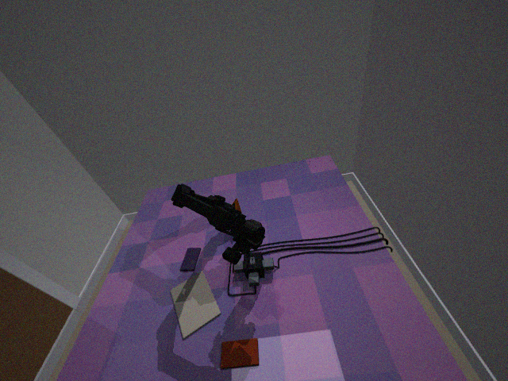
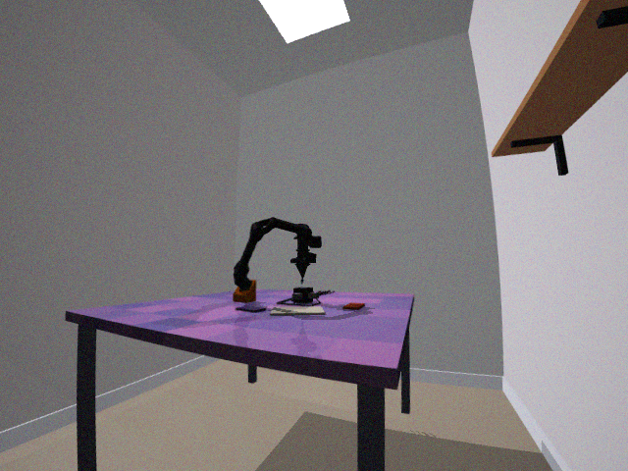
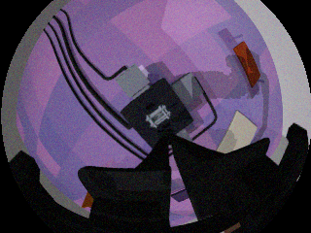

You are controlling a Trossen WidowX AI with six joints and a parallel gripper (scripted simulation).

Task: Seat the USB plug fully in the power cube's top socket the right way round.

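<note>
Right now my gripper tip is 20 mm above the USB plug. The rest, counted from my gripper tip: white sheet (70 mm ahead, 270 mm to the right, 130 mm below); red card (290 mm ahead, 90 mm to the right, 130 mm below).
</note>
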